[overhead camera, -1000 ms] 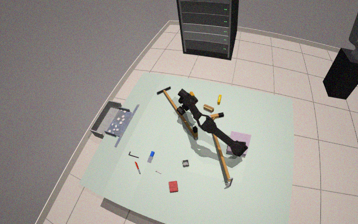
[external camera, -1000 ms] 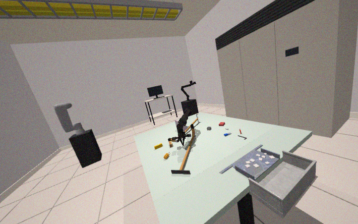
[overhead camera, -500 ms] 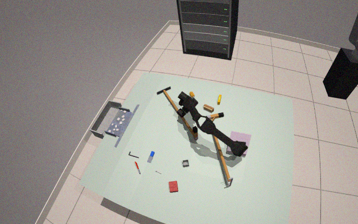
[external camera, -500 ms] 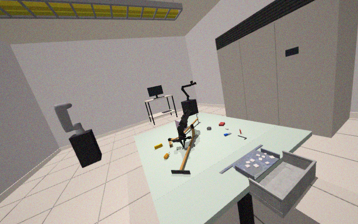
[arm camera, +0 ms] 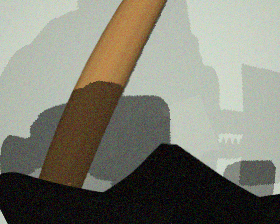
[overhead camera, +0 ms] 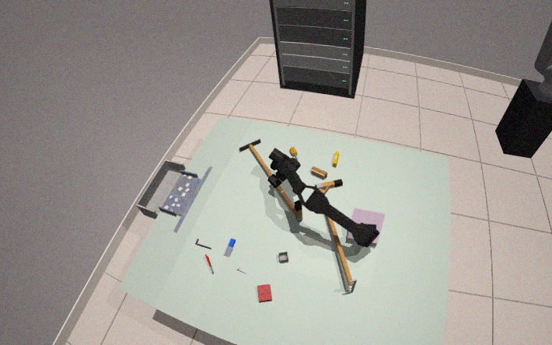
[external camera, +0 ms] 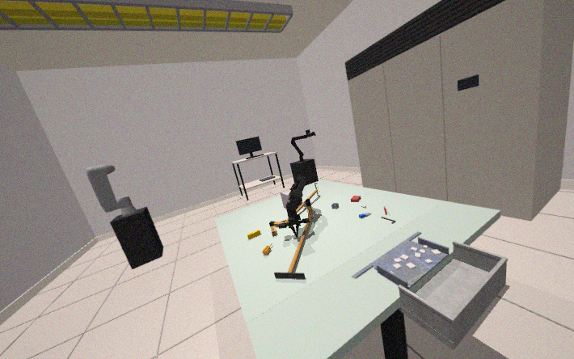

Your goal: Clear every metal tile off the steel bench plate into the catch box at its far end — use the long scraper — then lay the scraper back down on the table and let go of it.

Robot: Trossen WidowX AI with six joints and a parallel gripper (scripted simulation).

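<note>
Now: the long scraper 50 mm above my gripper tip, 40 mm ahead of it and 20 mm to the left of it. Also, from my gripper tip: yellow block: 280 mm behind, 170 mm to the right, 10 mm above; then orange part: 190 mm to the right, 30 mm behind, 10 mm above; then wooden block: 190 mm behind, 60 mm to the right, 10 mm above.
</note>
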